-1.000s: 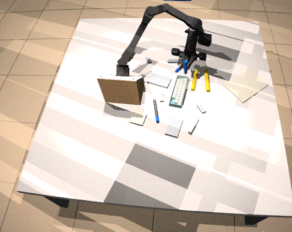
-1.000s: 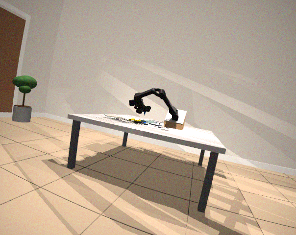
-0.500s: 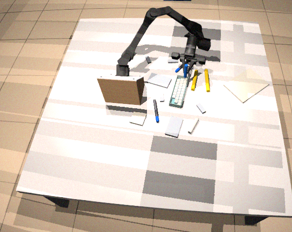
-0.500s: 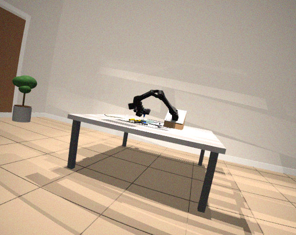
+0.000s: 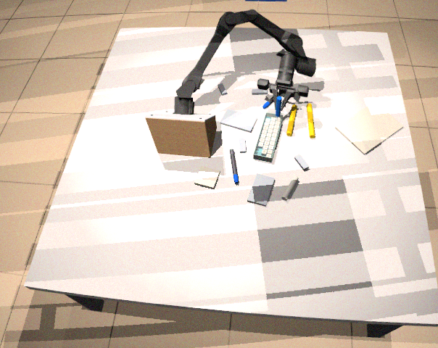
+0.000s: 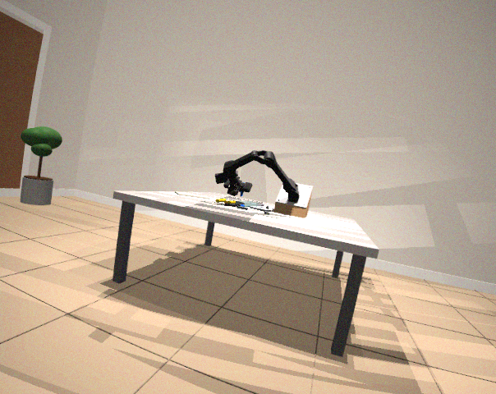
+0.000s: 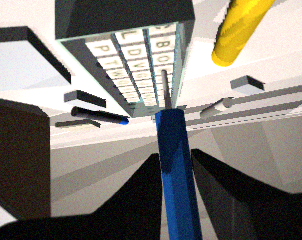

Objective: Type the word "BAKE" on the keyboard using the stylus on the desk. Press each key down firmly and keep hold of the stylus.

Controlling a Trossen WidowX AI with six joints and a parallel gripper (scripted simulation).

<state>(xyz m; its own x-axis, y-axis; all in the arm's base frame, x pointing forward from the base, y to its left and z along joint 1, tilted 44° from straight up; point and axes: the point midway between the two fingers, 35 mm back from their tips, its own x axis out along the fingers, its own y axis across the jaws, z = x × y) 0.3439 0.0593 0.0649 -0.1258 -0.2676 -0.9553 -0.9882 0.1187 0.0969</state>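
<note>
Now: gripper tip 1 cm above the blue stylus. Round my gripper tip: cream pad: 25 cm to the right, 23 cm behind, 8 cm below; grey block: 12 cm behind, 11 cm to the right, 8 cm below; white cylinder: 27 cm to the right, 8 cm below, 6 cm ahead.
</note>
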